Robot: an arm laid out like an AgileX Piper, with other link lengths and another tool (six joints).
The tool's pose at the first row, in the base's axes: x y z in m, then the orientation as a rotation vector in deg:
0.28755, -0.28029, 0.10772, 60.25, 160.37, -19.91
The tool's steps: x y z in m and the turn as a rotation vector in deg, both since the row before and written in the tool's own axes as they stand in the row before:
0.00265, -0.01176, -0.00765, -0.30, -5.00, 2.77
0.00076, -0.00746, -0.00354, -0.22, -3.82, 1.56
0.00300, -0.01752, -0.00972, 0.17, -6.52, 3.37
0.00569, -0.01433, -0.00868, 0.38, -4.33, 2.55
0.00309, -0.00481, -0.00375, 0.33, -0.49, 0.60
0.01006, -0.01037, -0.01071, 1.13, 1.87, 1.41
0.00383, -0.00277, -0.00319, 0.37, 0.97, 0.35
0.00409, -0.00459, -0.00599, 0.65, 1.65, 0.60
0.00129, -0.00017, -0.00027, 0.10, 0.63, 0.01
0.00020, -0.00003, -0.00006, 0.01, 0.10, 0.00
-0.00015, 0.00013, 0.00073, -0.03, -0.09, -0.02
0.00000, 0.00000, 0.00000, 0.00, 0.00, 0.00
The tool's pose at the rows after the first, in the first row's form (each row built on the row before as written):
0.27746, -0.28522, 0.11654, 61.53, 154.22, -21.26
0.27134, -0.28886, 0.12079, 61.68, 149.87, -22.33
0.25523, -0.29553, 0.13111, 62.81, 142.04, -24.57
0.23893, -0.29749, 0.13771, 63.88, 136.64, -26.19
0.23242, -0.29672, 0.13966, 64.47, 135.83, -26.62
0.21580, -0.29146, 0.14409, 67.49, 136.50, -26.67
0.21074, -0.28902, 0.14507, 68.54, 137.09, -26.55
0.20348, -0.28609, 0.14859, 70.35, 138.08, -26.36
0.20259, -0.28517, 0.14822, 70.73, 138.60, -26.16
0.20245, -0.28502, 0.14818, 70.79, 138.68, -26.12
0.20277, -0.28538, 0.14760, 70.71, 138.62, -26.13
0.20277, -0.28538, 0.14760, 70.71, 138.62, -26.13

